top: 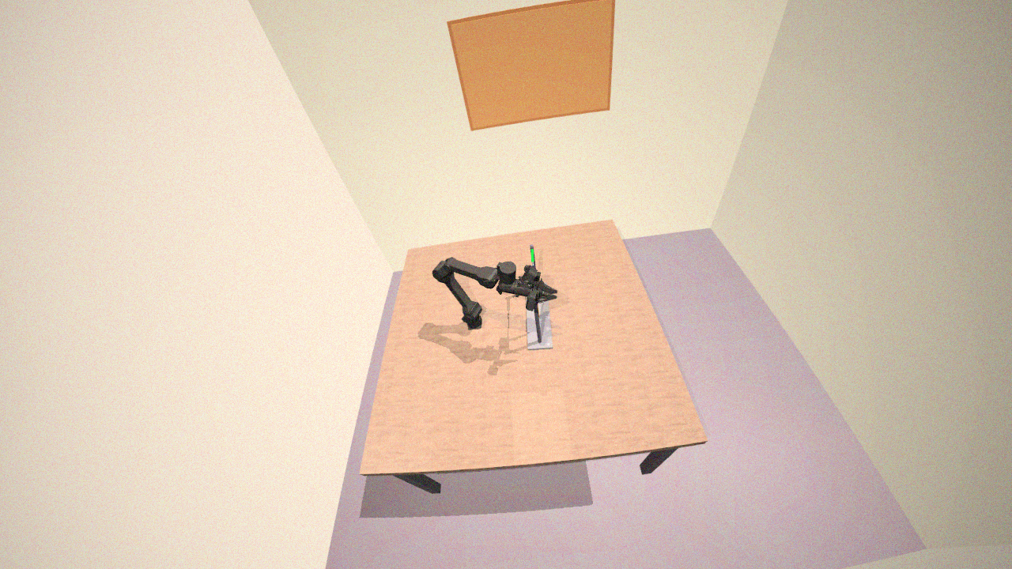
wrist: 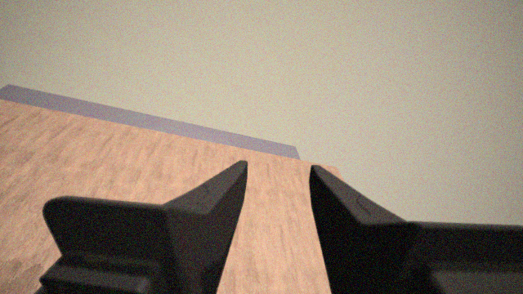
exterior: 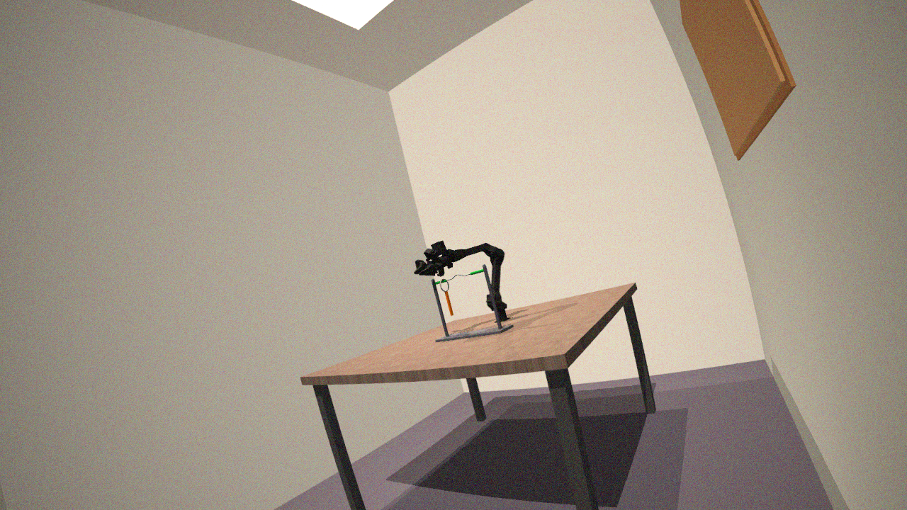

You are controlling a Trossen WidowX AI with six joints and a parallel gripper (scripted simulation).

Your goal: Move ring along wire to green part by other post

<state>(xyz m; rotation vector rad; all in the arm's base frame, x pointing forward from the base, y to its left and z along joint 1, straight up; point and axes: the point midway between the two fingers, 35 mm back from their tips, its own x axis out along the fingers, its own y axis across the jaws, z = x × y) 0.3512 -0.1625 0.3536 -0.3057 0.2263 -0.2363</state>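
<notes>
My gripper tip is 130 mm above the ring with orange handle, 90 mm to the right of it and 80 mm past it.
</notes>
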